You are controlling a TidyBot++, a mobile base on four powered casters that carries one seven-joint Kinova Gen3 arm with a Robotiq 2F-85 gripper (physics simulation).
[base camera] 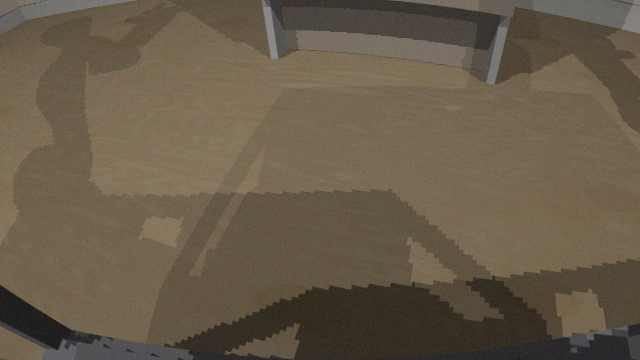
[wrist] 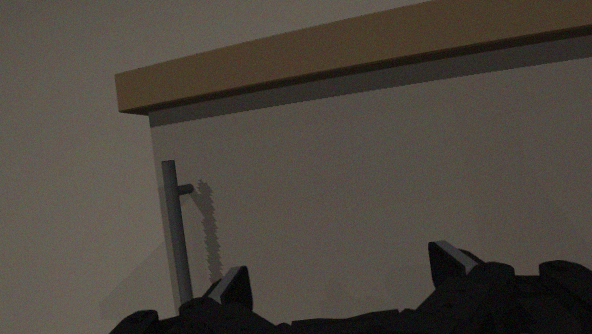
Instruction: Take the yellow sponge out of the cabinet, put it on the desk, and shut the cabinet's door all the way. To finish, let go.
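Places are measured from the arm's base along level axes (x right, y ahead, z up), in metres.
Pixels of known places: gripper, fingertip midpoint: [wrist: 338, 274].
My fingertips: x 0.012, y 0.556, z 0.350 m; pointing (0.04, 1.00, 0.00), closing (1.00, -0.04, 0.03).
Note:
For each thing: its top centre in the pictures, then the offset to it from my fingertips. "spot": a spot on its surface instead. Level surfaces: height alone.
- cabinet's door, surface spot: [wrist: 340, 190] spot: dz +0.022, dx +0.017, dy +0.141 m
- grey vertical bar handle, surface spot: [wrist: 175, 225] spot: dz +0.006, dx -0.138, dy +0.145 m
- wooden floor, surface height: dz -0.747 m
The cabinet's door [wrist: 340, 190] is a pale flat panel and looks shut in the wrist view, under a brown wooden top [wrist: 300, 60]. A grey vertical bar handle [wrist: 175, 225] stands at the door's left edge, its lower end hidden behind the gripper. My gripper [wrist: 338, 274] is open, with no thing between its fingers; the handle is to the left of the left fingertip, and the fingers do not hold it. The yellow sponge does not show in either view. The desk cannot be made out for certain.
In the base camera view, a piece of furniture with two grey side supports [base camera: 272, 32] [base camera: 497, 52] stands at the top on the wooden floor [base camera: 175, 125]. Arm and base shadows fall on the floor. A plain wall [wrist: 60, 175] lies left of the cabinet.

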